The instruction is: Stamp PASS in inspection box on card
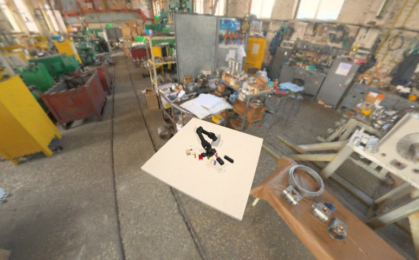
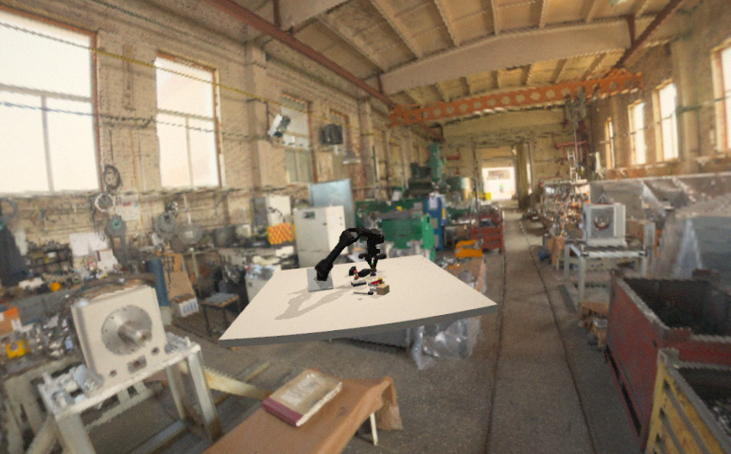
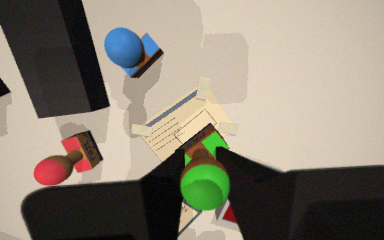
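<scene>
My gripper tip is now 80 mm above the cream card and 10 mm past it. The rest, counted from my gripper tip: blue stamp-pad tin 110 mm behind, 80 mm to the right, 60 mm below; green-knobbed stamp right at my gripper tip; red ink pad 120 mm to the right, 70 mm below.
</scene>
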